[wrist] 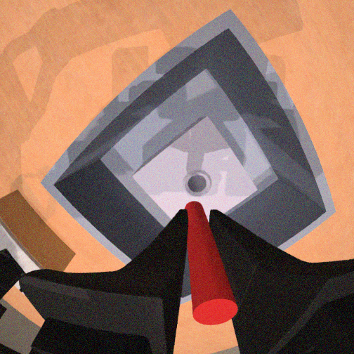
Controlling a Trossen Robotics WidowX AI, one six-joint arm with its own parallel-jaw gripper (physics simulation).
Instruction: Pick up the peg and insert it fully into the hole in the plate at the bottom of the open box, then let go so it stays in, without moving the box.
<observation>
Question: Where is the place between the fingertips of my gripper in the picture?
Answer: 197, 215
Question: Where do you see a red peg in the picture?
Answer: At 212, 300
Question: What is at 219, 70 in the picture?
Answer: A grey box.
</observation>
